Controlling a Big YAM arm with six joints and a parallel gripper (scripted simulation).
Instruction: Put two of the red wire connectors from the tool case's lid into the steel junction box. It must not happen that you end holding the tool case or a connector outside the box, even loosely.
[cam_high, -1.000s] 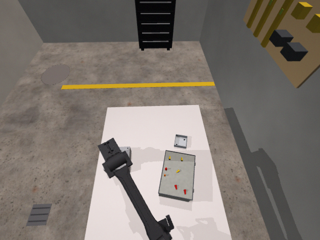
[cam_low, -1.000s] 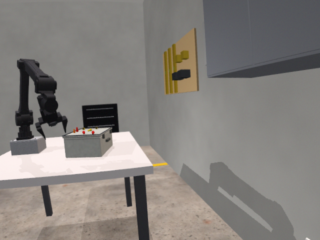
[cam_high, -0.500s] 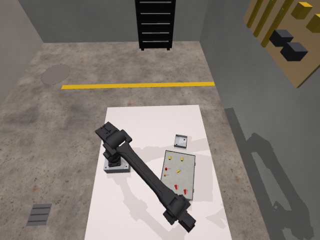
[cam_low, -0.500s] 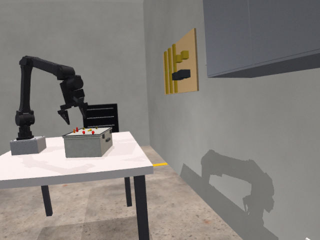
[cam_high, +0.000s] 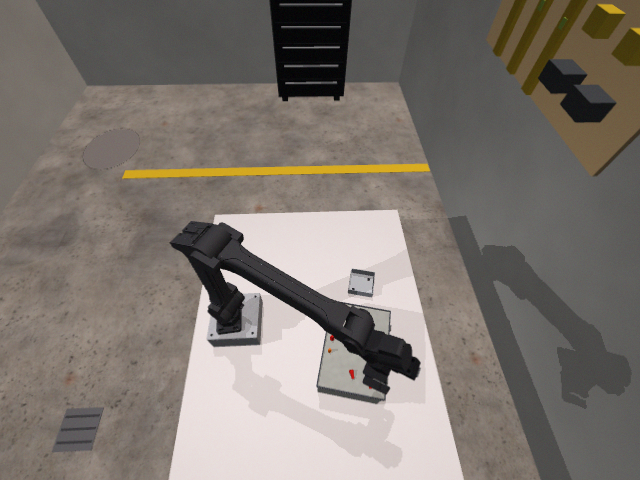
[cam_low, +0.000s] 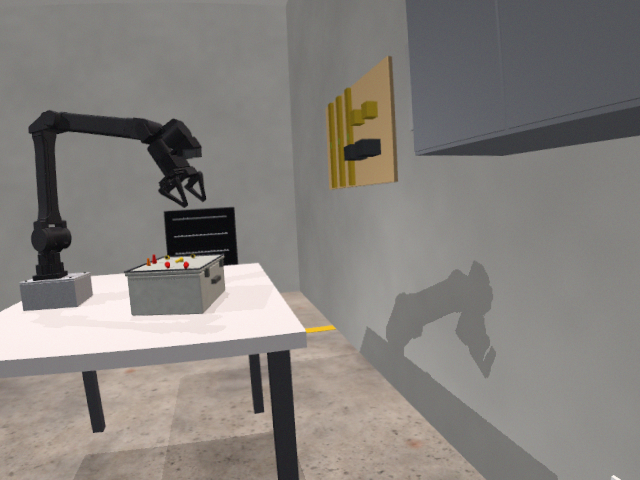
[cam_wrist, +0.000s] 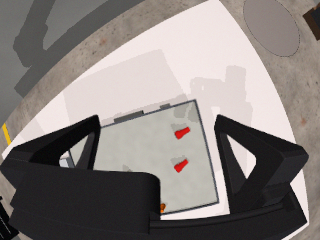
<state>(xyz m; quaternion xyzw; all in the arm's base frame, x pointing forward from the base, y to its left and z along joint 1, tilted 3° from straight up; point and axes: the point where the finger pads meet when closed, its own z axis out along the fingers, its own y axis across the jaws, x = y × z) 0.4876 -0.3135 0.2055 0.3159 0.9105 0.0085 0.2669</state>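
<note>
Now: hand 18 cm above the orange connector, 15 cm past it and 12 cm to the right of it. From my hand the other things lie so: grey tool case (22 cm below, 12 cm to the left, 5 cm behind).
</note>
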